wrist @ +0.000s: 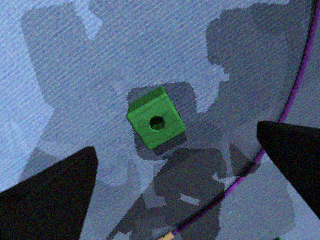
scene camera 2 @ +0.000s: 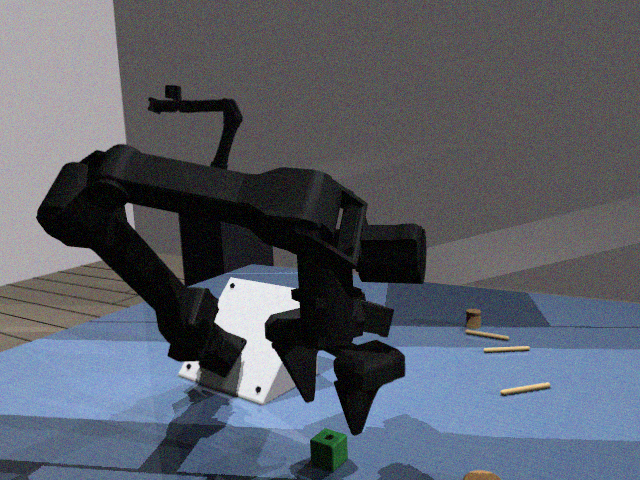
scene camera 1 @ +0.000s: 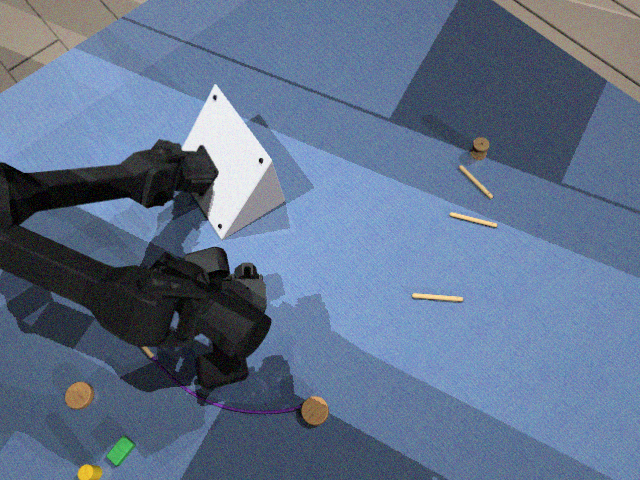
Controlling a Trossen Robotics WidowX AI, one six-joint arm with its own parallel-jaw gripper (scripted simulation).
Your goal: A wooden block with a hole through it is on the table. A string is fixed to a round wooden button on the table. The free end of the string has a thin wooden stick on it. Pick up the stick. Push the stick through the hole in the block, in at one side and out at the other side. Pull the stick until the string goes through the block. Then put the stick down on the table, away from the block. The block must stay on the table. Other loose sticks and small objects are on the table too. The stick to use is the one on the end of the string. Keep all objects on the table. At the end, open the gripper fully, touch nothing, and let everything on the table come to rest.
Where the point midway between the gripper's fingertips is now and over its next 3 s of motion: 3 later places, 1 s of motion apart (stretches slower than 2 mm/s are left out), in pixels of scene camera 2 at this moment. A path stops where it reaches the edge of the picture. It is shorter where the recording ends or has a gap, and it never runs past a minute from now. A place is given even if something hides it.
The gripper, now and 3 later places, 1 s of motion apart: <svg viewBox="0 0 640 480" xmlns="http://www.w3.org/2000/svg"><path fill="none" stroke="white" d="M331 416L329 408L327 400L330 431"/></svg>
